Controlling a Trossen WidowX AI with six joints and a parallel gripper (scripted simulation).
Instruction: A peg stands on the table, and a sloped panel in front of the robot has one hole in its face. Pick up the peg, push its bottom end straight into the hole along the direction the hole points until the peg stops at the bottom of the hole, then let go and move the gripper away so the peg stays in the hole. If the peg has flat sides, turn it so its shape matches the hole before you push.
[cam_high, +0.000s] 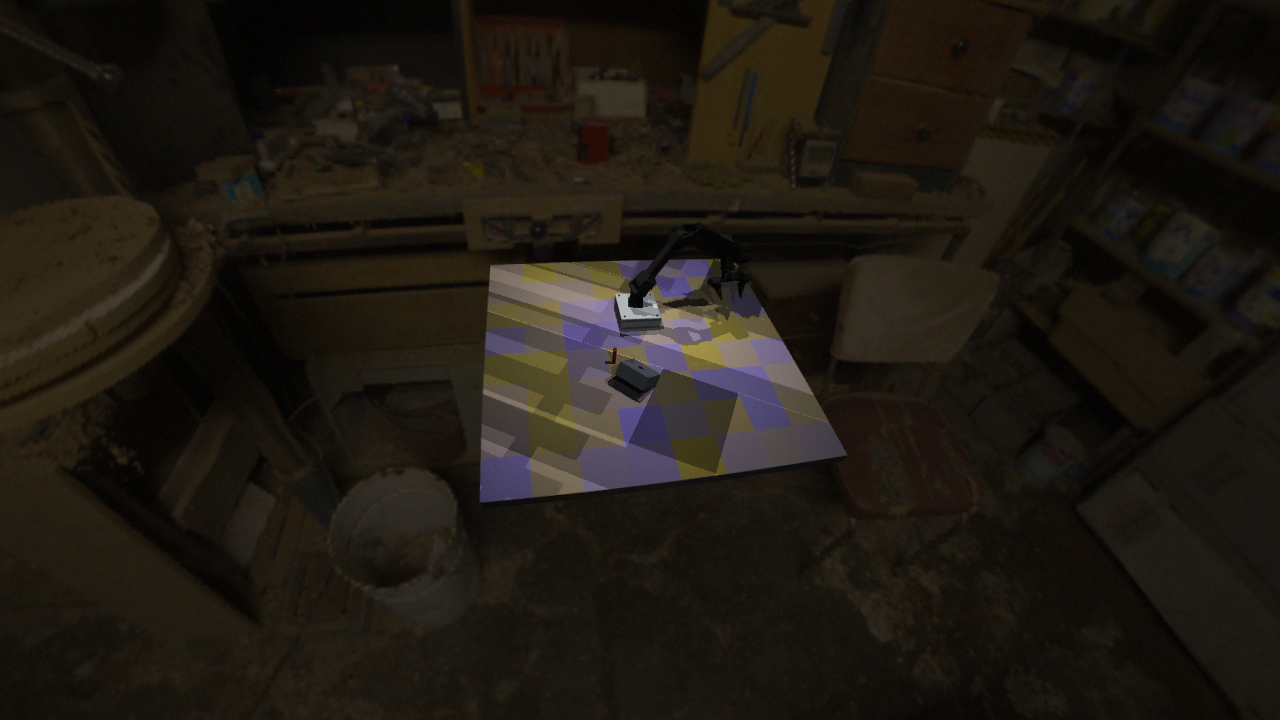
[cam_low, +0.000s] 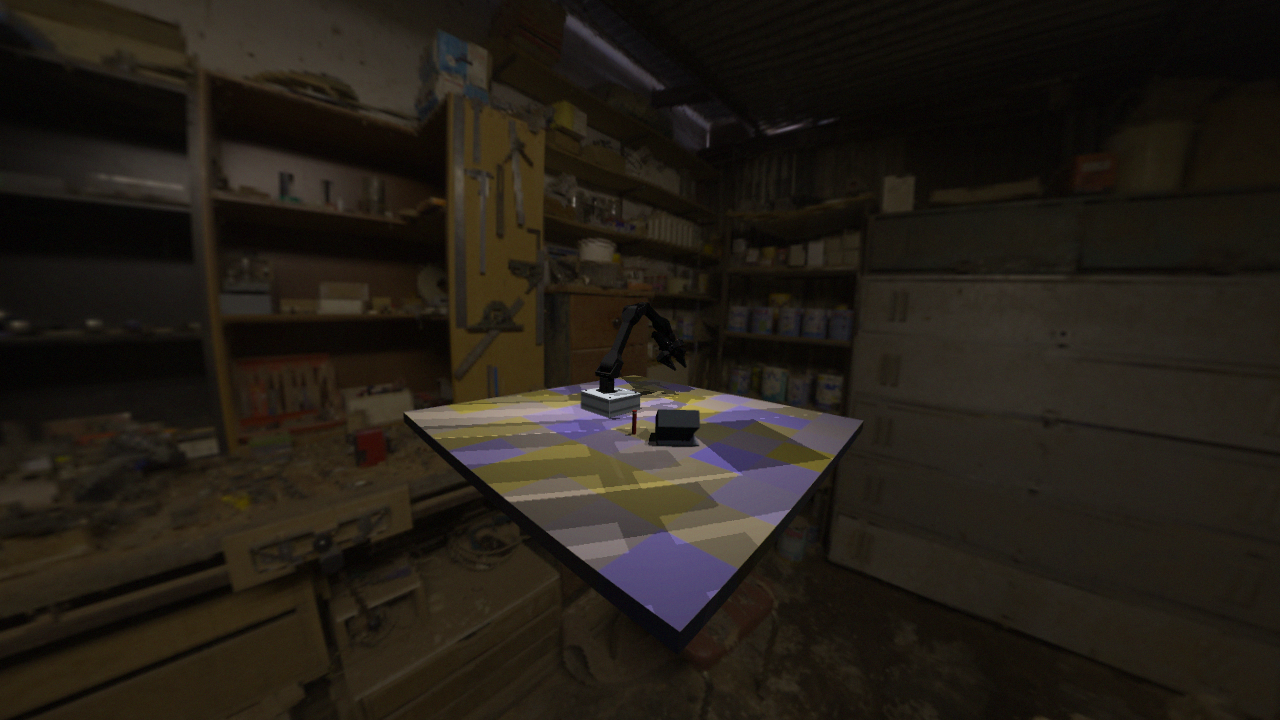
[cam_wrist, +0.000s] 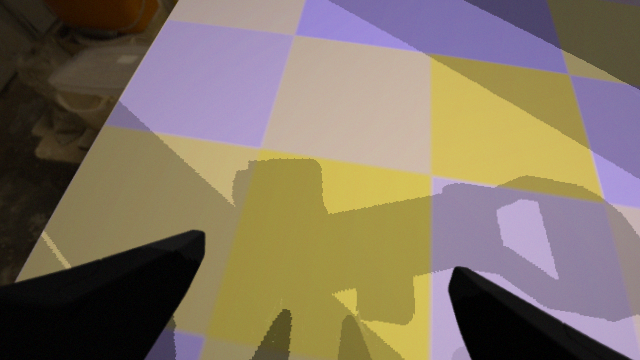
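My gripper tip is now 30 cm short of the dark red round peg, 50 cm to the left of it and 8 cm above it. The rest, counted from my gripper tip: sloped panel block 41 cm ahead, 41 cm to the right, 8 cm below.
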